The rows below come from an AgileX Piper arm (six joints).
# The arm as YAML. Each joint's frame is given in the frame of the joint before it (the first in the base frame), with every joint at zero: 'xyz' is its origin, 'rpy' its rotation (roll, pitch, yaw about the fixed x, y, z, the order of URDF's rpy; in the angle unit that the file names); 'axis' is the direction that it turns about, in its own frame. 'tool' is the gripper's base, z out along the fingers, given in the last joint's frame.
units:
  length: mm
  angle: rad
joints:
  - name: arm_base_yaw
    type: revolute
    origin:
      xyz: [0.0, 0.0, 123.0]
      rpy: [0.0, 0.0, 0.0]
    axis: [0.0, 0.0, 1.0]
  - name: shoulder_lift
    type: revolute
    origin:
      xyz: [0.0, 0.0, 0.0]
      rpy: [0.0, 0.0, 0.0]
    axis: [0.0, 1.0, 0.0]
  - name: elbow
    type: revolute
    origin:
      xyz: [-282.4, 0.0, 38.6]
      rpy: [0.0, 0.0, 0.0]
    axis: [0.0, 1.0, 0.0]
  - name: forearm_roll
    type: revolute
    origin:
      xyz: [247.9, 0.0, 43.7]
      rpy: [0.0, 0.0, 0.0]
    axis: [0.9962, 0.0, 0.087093]
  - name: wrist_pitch
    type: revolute
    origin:
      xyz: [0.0, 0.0, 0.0]
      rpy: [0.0, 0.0, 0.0]
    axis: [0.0, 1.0, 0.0]
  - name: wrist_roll
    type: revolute
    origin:
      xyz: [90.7, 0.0, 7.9]
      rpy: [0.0, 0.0, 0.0]
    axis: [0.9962, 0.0, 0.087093]
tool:
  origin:
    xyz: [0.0, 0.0, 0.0]
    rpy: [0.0, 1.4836, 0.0]
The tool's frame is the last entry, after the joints.
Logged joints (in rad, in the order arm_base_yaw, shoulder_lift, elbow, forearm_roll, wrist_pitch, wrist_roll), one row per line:
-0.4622, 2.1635, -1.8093, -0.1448, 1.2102, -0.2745
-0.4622, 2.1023, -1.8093, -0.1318, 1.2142, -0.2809
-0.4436, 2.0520, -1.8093, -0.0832, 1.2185, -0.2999
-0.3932, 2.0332, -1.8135, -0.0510, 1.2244, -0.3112
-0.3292, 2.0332, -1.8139, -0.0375, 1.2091, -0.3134
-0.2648, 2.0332, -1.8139, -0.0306, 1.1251, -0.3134
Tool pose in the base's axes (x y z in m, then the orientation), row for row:
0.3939, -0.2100, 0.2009, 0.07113, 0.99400, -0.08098, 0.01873
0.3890, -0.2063, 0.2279, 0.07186, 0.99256, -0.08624, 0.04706
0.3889, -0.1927, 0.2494, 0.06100, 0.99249, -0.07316, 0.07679
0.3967, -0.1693, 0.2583, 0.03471, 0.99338, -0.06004, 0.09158
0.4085, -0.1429, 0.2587, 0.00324, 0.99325, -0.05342, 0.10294
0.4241, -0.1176, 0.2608, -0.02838, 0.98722, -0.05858, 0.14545
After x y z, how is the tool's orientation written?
As a quaternion, x y z w.
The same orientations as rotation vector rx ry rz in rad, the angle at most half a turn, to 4 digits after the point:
0.2208, 3.0860, -0.2514
0.2192, 3.0281, -0.2631
0.1828, 2.9742, -0.2192
0.1031, 2.9510, -0.1784
0.0096, 2.9311, -0.1576
-0.0817, 2.8435, -0.1687

